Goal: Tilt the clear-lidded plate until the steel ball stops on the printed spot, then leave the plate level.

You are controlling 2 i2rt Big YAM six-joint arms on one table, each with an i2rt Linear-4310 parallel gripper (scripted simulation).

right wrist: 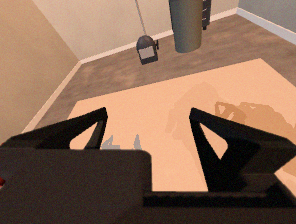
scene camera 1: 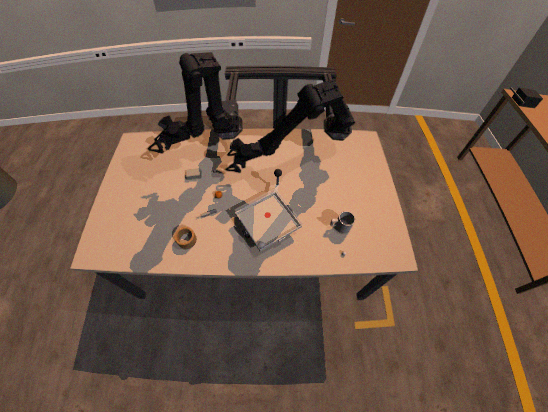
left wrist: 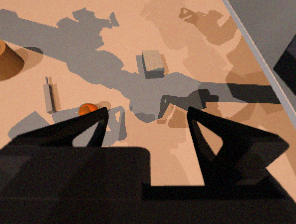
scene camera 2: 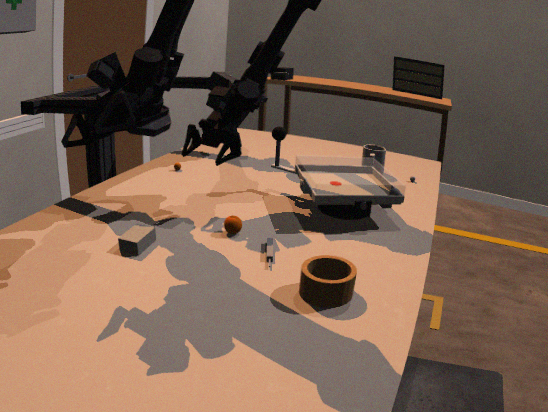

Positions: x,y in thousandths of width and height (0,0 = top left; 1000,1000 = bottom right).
Note:
In view: my left gripper (scene camera 2: 362,387), my right gripper (scene camera 2: 141,336), a grey block (scene camera 2: 251,581) and a clear-lidded plate (scene camera 2: 603,438).
My left gripper also shows in the left wrist view (left wrist: 498,498). My right gripper is seen too in the right wrist view (right wrist: 502,502). The clear-lidded plate also shows in scene camera 1 (scene camera 1: 490,530). The right wrist view does not show the grey block: it is out of frame.

